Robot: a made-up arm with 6 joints. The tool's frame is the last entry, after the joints.
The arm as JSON. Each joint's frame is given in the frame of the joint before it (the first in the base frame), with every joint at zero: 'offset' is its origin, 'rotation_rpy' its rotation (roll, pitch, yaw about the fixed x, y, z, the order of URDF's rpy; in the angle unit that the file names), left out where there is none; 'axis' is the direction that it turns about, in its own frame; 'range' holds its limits. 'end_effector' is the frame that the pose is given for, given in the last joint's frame.
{
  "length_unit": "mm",
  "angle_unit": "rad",
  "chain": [
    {
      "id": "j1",
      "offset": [
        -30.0,
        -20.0,
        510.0
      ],
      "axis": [
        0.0,
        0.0,
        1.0
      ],
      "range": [
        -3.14,
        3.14
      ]
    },
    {
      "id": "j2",
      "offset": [
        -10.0,
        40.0,
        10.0
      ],
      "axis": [
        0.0,
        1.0,
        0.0
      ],
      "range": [
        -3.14,
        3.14
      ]
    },
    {
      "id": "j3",
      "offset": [
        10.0,
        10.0,
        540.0
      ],
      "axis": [
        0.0,
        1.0,
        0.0
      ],
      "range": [
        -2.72,
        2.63
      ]
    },
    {
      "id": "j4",
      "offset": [
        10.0,
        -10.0,
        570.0
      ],
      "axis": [
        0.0,
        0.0,
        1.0
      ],
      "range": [
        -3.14,
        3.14
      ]
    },
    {
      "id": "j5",
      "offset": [
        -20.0,
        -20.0,
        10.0
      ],
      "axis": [
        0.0,
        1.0,
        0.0
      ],
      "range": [
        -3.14,
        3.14
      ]
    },
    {
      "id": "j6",
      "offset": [
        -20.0,
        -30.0,
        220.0
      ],
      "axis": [
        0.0,
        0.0,
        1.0
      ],
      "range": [
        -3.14,
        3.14
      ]
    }
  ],
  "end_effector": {
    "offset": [
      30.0,
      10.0,
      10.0
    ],
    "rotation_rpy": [
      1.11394,
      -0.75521,
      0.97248
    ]
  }
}
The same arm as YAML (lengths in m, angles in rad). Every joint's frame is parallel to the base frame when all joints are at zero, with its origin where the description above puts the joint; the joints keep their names.
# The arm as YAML. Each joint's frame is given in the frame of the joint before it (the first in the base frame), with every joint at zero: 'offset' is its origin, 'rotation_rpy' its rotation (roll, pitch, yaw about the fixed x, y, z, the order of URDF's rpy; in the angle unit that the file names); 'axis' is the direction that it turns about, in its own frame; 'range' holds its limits. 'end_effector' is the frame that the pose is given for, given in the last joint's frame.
length_unit: m
angle_unit: rad
chain:
  - id: j1
    offset: [-0.03, -0.02, 0.51]
    rotation_rpy: [0.0, 0.0, 0.0]
    axis: "+z"
    range: [-3.14, 3.14]
  - id: j2
    offset: [-0.01, 0.04, 0.01]
    rotation_rpy: [0.0, 0.0, 0.0]
    axis: "+y"
    range: [-3.14, 3.14]
  - id: j3
    offset: [0.01, 0.01, 0.54]
    rotation_rpy: [0.0, 0.0, 0.0]
    axis: "+y"
    range: [-2.72, 2.63]
  - id: j4
    offset: [0.01, -0.01, 0.57]
    rotation_rpy: [0.0, 0.0, 0.0]
    axis: "+z"
    range: [-3.14, 3.14]
  - id: j5
    offset: [-0.02, -0.02, 0.01]
    rotation_rpy: [0.0, 0.0, 0.0]
    axis: "+y"
    range: [-3.14, 3.14]
  - id: j6
    offset: [-0.02, -0.03, 0.22]
    rotation_rpy: [0.0, 0.0, 0.0]
    axis: "+z"
    range: [-3.14, 3.14]
end_effector:
  offset: [0.03, 0.01, 0.01]
  rotation_rpy: [1.1139, -0.7552, 0.9725]

